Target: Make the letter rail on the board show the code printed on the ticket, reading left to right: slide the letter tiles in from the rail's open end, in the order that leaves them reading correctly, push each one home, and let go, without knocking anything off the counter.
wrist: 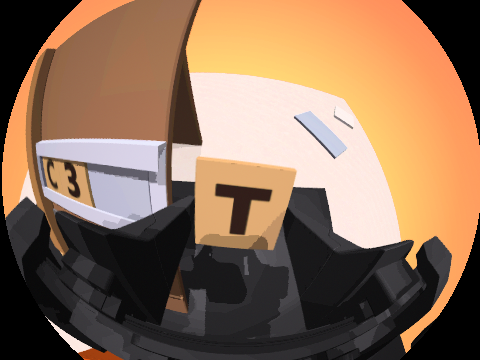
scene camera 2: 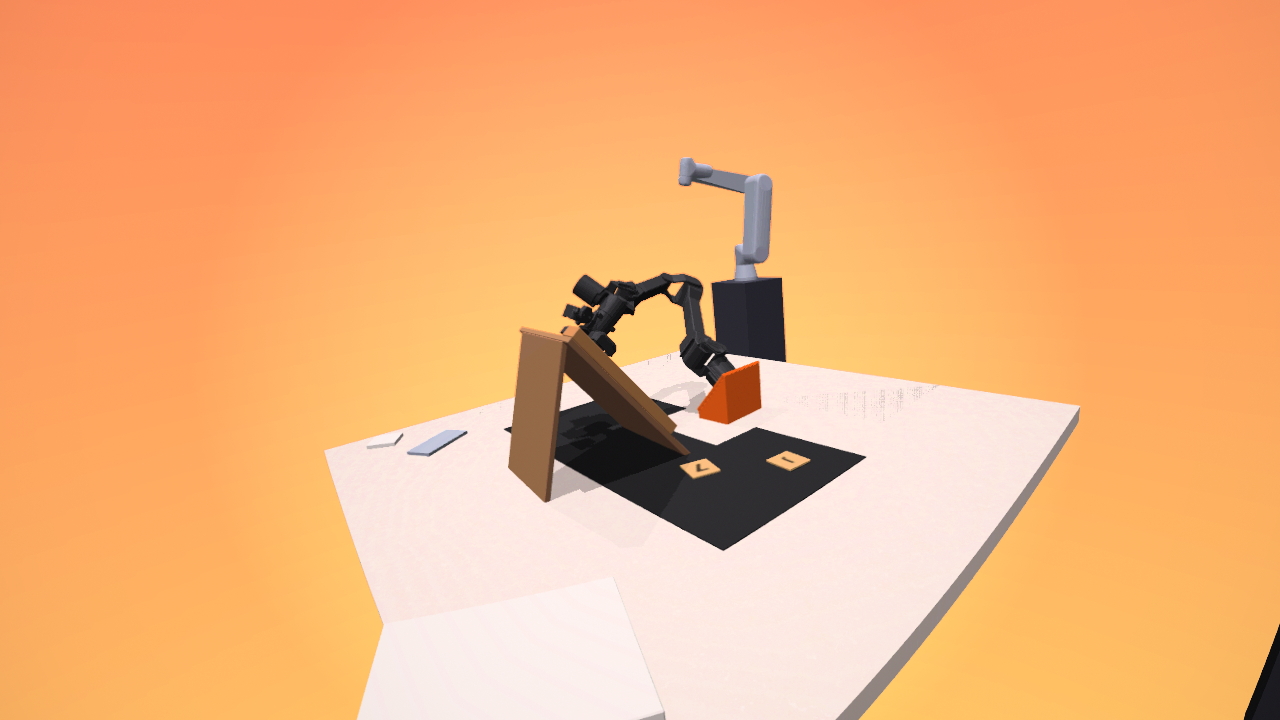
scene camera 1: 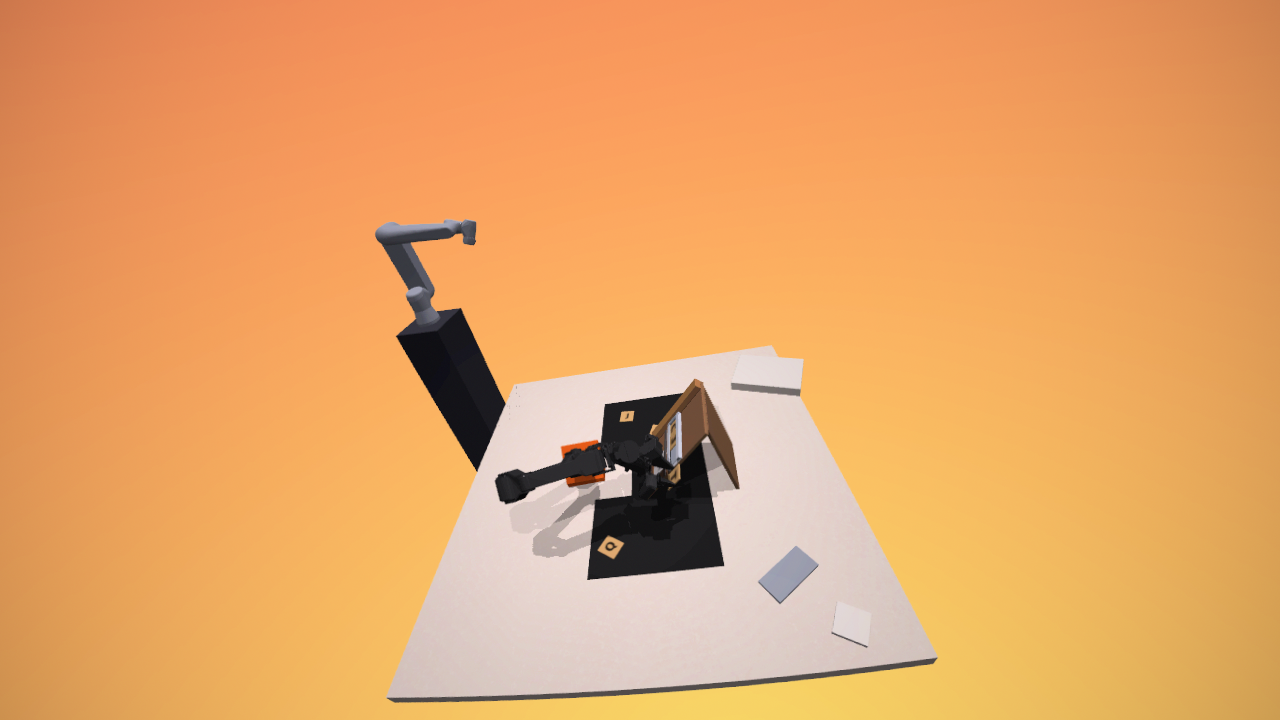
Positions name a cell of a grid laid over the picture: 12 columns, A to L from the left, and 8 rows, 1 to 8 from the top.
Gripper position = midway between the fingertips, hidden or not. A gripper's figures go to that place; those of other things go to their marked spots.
Scene:
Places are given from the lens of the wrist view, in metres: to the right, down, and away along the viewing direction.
my gripper (wrist: G5): 0.00, 0.02, 0.10
grey slab (wrist: I4): 0.22, -0.09, 0.38

